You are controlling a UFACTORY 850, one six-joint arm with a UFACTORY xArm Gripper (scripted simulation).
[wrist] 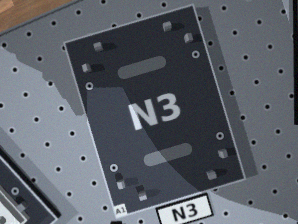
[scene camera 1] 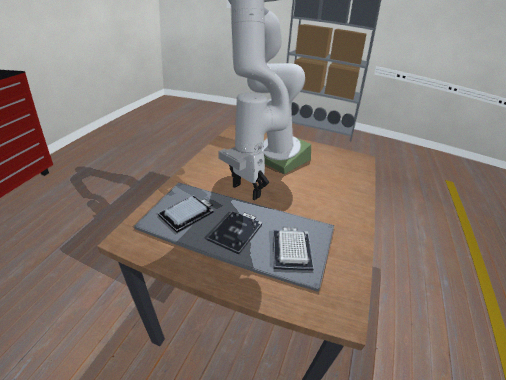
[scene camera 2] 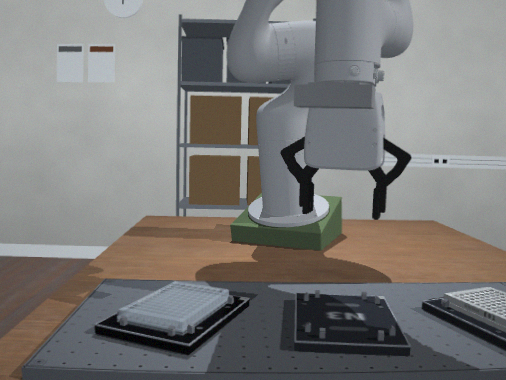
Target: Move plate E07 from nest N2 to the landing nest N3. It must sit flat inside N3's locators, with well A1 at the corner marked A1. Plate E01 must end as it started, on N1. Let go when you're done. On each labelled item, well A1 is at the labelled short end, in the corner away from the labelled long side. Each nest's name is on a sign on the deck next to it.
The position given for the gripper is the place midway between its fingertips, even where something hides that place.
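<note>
The gripper point(scene camera 2: 341, 215) is visible in scene camera 2, and the gripper point(scene camera 1: 246, 192) is visible in scene camera 1. A white well plate point(scene camera 1: 294, 244) is present. A clear well plate point(scene camera 2: 178, 304) is present as well; in the wrist view it is out of frame. Also present: a landing nest N3 point(wrist: 142, 40).
</note>
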